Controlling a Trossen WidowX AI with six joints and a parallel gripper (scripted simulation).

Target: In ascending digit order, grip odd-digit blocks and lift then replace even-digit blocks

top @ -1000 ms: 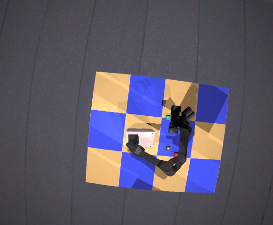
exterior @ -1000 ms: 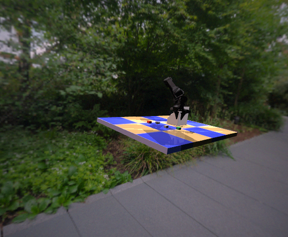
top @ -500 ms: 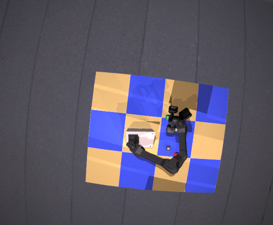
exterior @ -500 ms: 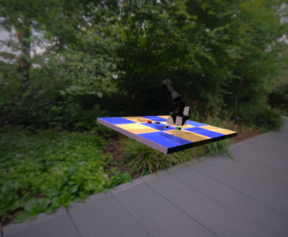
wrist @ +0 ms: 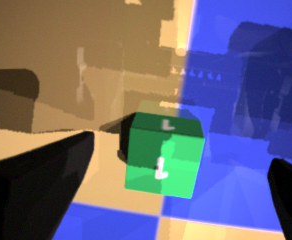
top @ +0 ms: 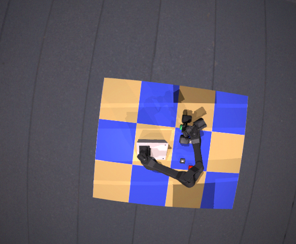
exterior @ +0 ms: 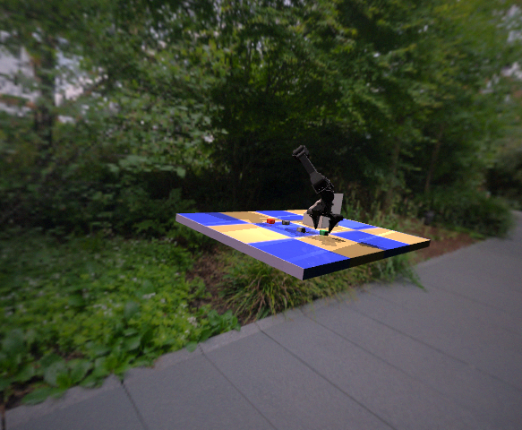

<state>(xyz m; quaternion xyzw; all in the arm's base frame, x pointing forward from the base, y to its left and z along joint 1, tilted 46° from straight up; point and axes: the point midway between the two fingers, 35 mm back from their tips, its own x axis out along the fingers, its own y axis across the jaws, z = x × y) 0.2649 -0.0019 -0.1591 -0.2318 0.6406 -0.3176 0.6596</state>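
Right now my gripper tip is 1 cm to the right of the green block. Also, from my gripper tip: black block: 23 cm to the right; grey block: 9 cm to the right, 6 cm ahead; red block: 28 cm to the right, 6 cm ahead.
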